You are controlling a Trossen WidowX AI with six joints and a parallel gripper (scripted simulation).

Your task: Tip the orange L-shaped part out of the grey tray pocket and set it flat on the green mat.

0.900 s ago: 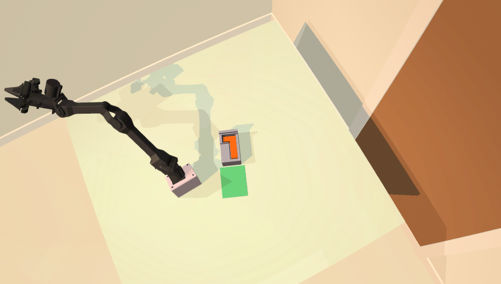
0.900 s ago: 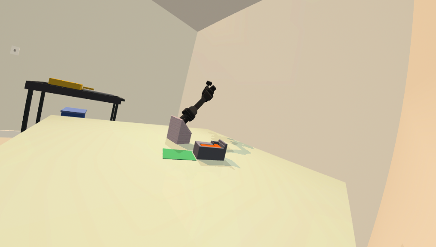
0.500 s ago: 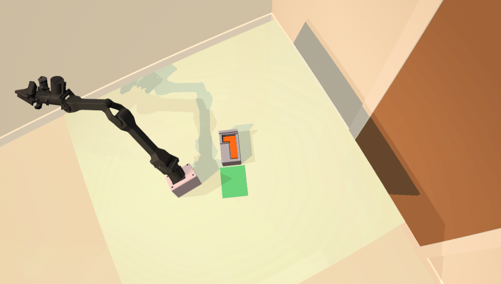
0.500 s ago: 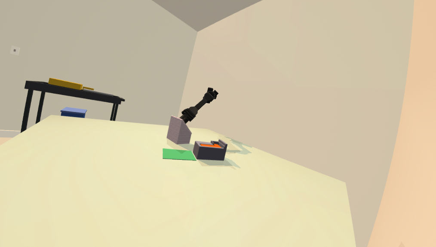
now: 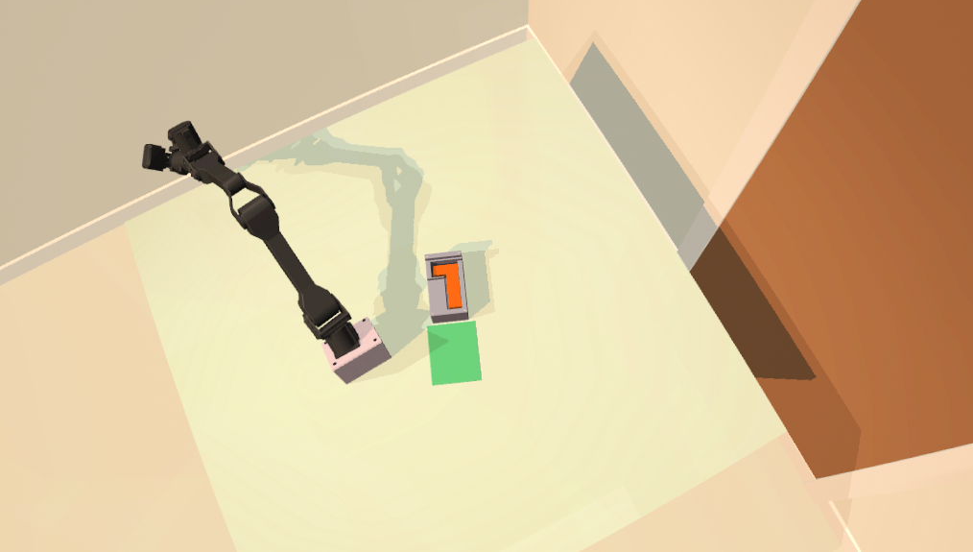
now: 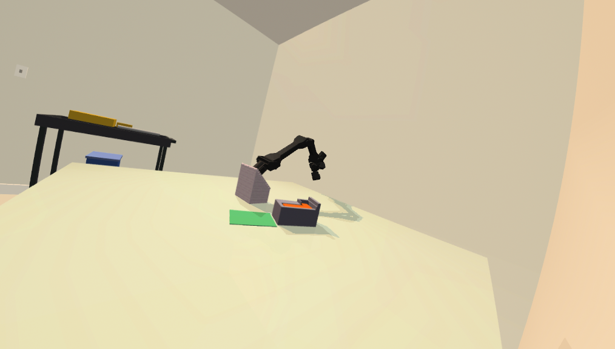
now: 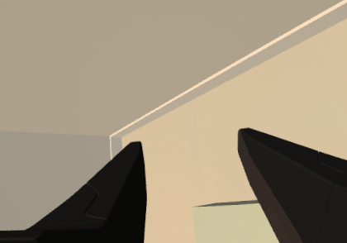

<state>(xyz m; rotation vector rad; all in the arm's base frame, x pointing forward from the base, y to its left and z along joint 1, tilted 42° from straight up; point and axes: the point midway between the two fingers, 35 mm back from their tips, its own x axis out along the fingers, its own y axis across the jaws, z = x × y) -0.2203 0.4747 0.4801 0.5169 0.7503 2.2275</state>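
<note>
Right now my gripper tip is 53 cm short of the orange L-shaped part, 65 cm to the left of it and 9 cm above it. Round my gripper tip: green mat 46 cm ahead, 80 cm to the right, 15 cm below.
</note>
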